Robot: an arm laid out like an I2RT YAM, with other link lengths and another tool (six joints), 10 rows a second.
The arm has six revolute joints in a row. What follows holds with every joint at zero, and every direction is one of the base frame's. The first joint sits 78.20 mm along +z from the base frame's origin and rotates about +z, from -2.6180 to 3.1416 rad. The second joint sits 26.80 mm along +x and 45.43 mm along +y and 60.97 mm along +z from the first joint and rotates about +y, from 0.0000 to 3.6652 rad. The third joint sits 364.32 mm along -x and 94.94 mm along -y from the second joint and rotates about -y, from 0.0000 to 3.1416 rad. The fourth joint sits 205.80 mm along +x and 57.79 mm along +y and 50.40 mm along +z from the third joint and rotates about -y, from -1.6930 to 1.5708 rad. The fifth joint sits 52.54 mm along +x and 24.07 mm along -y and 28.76 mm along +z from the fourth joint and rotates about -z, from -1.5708 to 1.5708 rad. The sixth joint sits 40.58 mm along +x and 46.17 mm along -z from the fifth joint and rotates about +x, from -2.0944 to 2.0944 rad. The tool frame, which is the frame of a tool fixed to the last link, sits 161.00 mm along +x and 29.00 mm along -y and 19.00 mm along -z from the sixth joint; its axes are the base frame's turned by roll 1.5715, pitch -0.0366 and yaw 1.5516 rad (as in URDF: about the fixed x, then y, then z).
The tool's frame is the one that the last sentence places.
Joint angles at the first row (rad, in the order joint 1, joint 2, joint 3, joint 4, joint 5, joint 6):
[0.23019 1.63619 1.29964 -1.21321 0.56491 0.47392]
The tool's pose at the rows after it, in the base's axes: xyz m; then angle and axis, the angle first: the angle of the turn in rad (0 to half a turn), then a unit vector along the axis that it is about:
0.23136, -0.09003, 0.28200, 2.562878, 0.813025, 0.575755, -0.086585
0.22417, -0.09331, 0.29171, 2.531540, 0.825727, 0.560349, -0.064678
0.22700, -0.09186, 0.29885, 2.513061, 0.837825, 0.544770, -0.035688
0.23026, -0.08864, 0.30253, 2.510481, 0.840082, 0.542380, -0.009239
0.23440, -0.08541, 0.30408, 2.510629, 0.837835, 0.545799, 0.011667
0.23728, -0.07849, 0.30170, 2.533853, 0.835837, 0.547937, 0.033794
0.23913, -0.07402, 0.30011, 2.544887, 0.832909, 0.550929, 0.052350
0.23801, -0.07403, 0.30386, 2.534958, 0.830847, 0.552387, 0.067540
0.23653, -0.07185, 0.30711, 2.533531, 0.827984, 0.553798, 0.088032
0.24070, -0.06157, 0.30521, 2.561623, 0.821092, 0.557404, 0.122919
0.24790, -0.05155, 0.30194, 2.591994, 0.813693, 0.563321, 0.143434
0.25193, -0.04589, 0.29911, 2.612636, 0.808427, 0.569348, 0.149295
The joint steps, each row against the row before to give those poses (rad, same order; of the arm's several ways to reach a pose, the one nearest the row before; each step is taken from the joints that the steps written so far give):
[-0.00030 -0.07497 -0.00874 -0.00439 0.01843 0.02920]
[0.00029 -0.04734 0.00063 -0.00187 0.01416 0.02473]
[-0.00007 -0.02213 0.02093 0.01137 -0.00134 0.02205]
[-0.00002 -0.02045 0.00963 0.02192 -0.01632 -0.00789]
[0.00002 -0.01423 0.00171 0.02758 -0.01670 -0.01901]
[-0.00004 -0.01150 -0.00334 0.02491 -0.03851 -0.00907]
[0.00004 -0.01483 -0.01117 0.02852 -0.02535 -0.01244]
[-0.00001 -0.02412 -0.00500 0.01578 -0.00359 -0.01342]
[0.00081 -0.02820 -0.00592 0.01793 -0.01535 -0.01208]
[-0.00082 -0.02237 -0.01432 0.04604 -0.05542 -0.01458]
[0.00002 0.00262 -0.00434 0.03303 -0.04719 -0.01169]
[0.00001 0.00829 -0.00022 0.01175 -0.02668 -0.00955]

